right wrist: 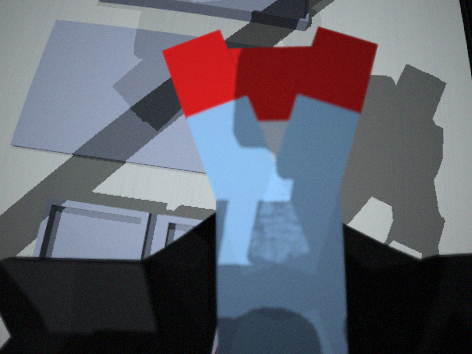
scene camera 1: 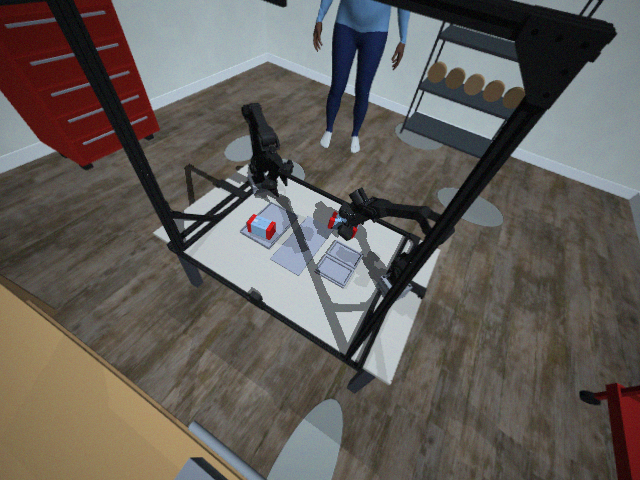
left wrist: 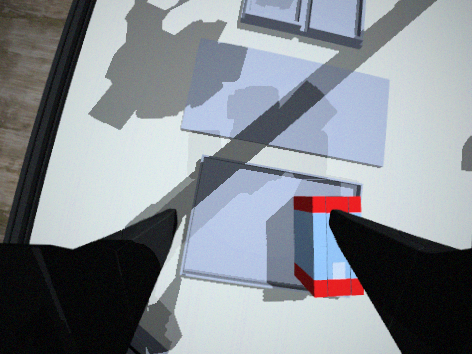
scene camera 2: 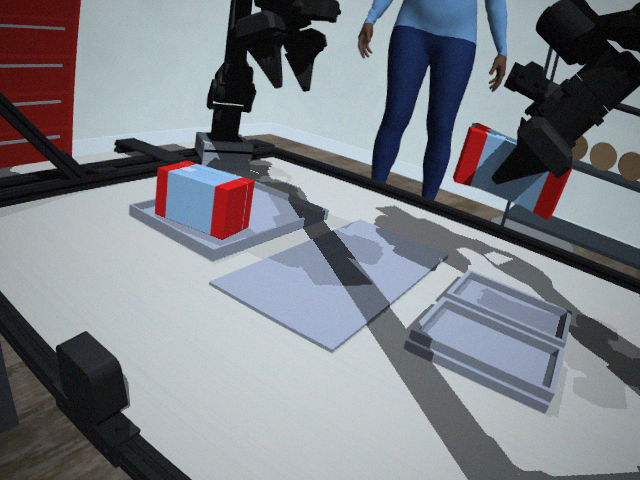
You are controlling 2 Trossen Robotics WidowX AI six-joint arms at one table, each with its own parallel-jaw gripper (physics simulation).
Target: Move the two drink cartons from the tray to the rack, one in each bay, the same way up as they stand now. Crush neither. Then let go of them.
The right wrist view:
my right gripper: 265, 218
flat grey mat: 101, 91
grey tray: 297, 22
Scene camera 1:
flat grey mat: 297, 251
grey tray: 284, 219
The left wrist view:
my left gripper: 253, 216
flat grey mat: 237, 92
grey tray: 241, 230
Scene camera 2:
my left gripper: 293, 89
my right gripper: 495, 177
flat grey mat: 327, 289
grey tray: 273, 213
